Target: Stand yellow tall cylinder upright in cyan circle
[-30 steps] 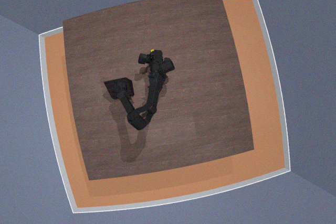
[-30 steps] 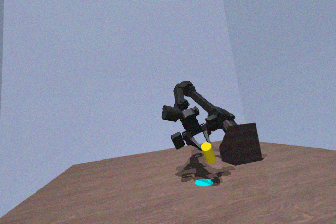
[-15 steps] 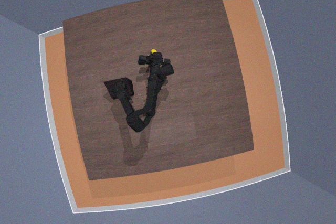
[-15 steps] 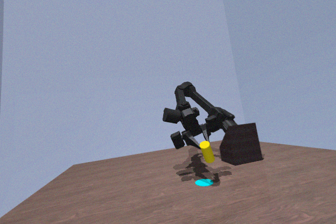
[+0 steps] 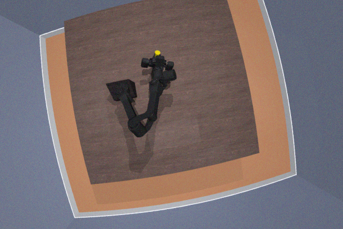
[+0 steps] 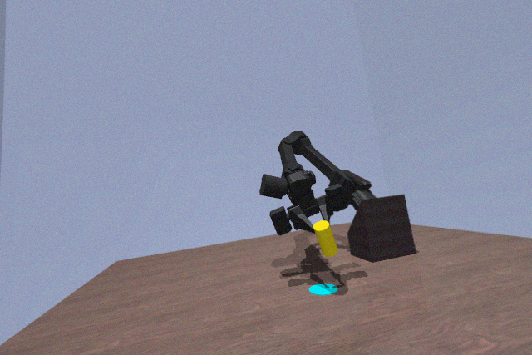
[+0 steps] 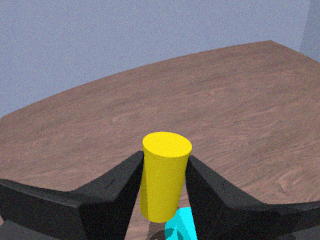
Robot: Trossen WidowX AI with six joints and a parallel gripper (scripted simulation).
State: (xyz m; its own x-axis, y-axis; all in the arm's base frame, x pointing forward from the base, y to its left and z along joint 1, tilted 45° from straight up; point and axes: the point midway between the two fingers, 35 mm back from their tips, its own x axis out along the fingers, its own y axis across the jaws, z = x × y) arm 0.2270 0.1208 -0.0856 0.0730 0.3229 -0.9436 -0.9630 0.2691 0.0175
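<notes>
My gripper tip is 3 cm to the left of the cyan circle and 13 cm above it. Round my gripper tip: yellow tall cylinder: 1 cm behind, 2 cm below.
</notes>
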